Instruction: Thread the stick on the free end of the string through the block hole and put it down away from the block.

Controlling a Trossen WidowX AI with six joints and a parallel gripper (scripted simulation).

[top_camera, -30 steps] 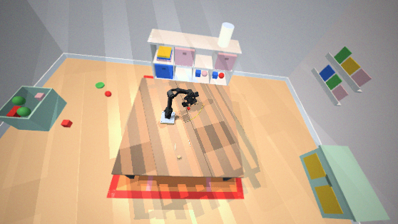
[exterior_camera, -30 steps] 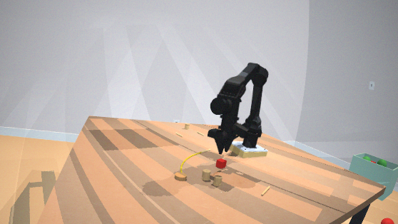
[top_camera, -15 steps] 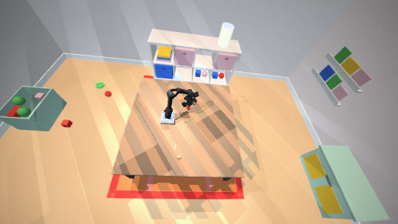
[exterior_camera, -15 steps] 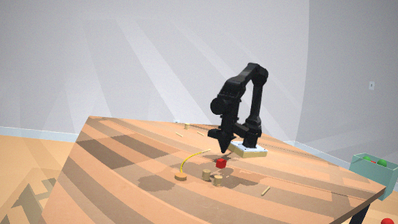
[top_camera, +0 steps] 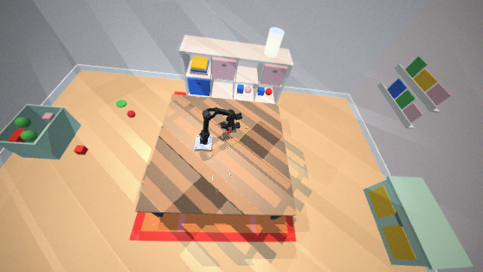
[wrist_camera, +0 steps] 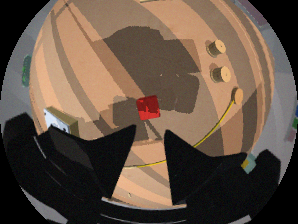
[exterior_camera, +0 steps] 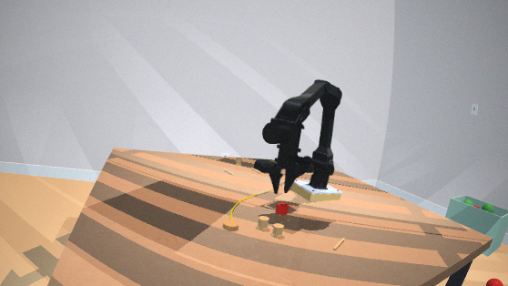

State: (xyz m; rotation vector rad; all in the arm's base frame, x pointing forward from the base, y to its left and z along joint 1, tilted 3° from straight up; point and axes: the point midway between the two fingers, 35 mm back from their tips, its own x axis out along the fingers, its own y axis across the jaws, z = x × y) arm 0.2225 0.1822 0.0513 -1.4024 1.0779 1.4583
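Now: the block 5 cm below my gripper tip, 1 cm to the left of it and 1 cm behind it. From my gripper tip the other things lie so: round wooden button 17 cm ahead, 13 cm to the left, 6 cm below.
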